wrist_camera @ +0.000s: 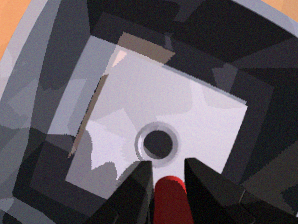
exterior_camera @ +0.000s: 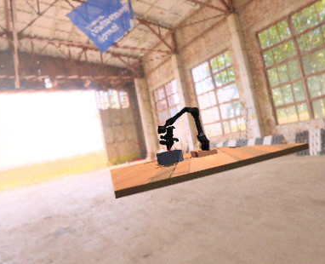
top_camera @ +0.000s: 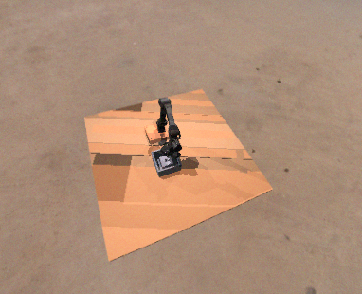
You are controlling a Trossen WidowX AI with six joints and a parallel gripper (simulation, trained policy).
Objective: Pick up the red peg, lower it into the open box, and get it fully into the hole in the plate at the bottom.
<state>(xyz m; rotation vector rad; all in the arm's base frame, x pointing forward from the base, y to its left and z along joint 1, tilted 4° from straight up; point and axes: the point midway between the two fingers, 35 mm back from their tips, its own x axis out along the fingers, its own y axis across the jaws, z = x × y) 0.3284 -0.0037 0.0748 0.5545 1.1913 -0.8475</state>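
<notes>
Right now my gripper tip is 10 mm past the red peg, 20 mm to the right of it and 30 mm below it. The rest, counted from my gripper tip: box: 80 mm below; grey plate: 60 mm below.
</notes>
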